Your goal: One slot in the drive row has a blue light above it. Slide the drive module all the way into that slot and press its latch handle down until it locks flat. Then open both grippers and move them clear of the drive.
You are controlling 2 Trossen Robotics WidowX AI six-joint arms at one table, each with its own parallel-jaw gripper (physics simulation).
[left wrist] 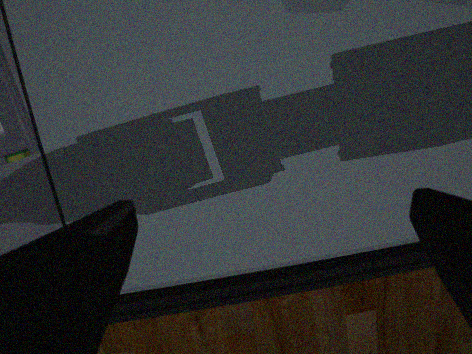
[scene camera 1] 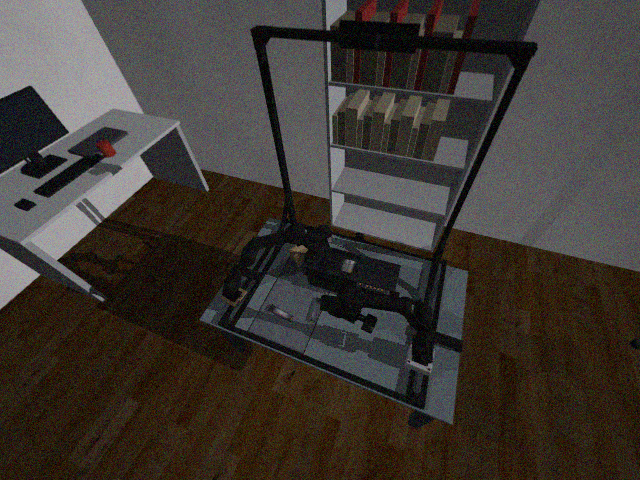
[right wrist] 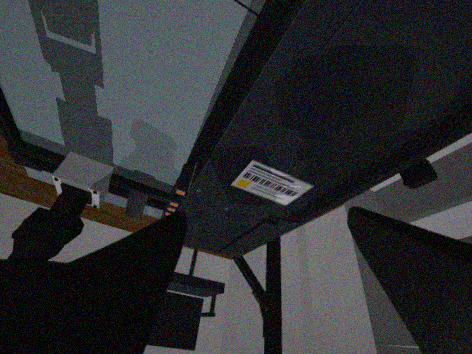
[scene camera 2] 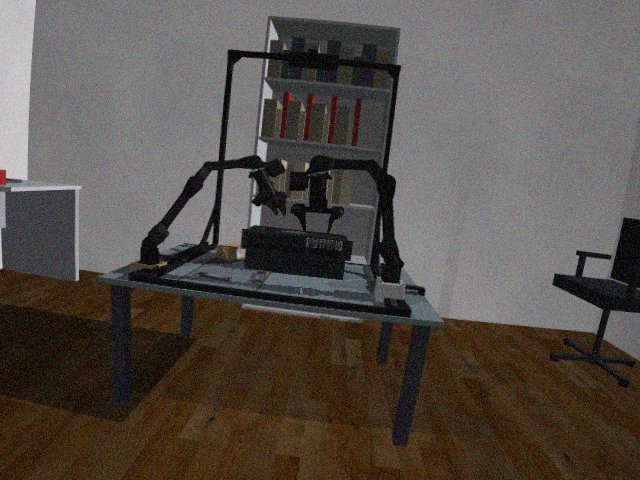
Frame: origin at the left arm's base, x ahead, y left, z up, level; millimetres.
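Seen in the pictures: left gripper, fingertip midpoint: [left wrist: 273, 208] [scene camera 1: 353, 321] [scene camera 2: 316, 233]; right gripper, fingertip midpoint: [scene camera 1: 333, 260] [right wrist: 266, 217] [scene camera 2: 281, 214]; left arm's base, origin of the base link: [scene camera 1: 420, 356] [right wrist: 77, 193] [scene camera 2: 390, 280]; right arm's base, origin of the base link: [scene camera 1: 233, 294] [scene camera 2: 149, 262].
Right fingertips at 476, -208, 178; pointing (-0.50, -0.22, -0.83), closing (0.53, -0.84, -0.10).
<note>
Offsets run from my right fingertips to a thing's top centre, as dx, dy, dz. "spot": to the spot under its first point.
The black drive chassis @(-80, -54, -75) [scene camera 1: 379, 271] [scene camera 2: 294, 260] [right wrist: 235, 200] stands at the back of the table. Its drive row @(spot: -198, -83, -116) [scene camera 2: 324, 243] is at the upper right of the front face in scene camera 2; orange marks @(spot: -142, +25, -81) [right wrist: 180, 192] show along its edge. Any blue light and the slots are too dark to tell. A small grey object @(+198, +242, -240) [scene camera 1: 279, 311], probably the drive module, lies on the table front-left of the chassis; its handle is unclear. My left gripper [scene camera 2: 316, 229] [left wrist: 273, 208] is open and empty, above the table near the chassis. My right gripper [scene camera 2: 279, 210] [right wrist: 266, 217] is open and empty, above the chassis top.
A small cardboard box @(+251, -132, -189) [scene camera 1: 298, 249] [scene camera 2: 230, 251] stands left of the chassis. A white label @(spot: -60, -43, -75) [scene camera 1: 348, 266] [right wrist: 272, 182] is on the chassis top. A tall black frame @(spot: +401, -327, +480) [scene camera 1: 273, 113] [scene camera 2: 223, 124] spans the table. A yellow-green mark @(spot: +31, +219, -244) [left wrist: 17, 156] shows at the left edge of the left wrist view.
</note>
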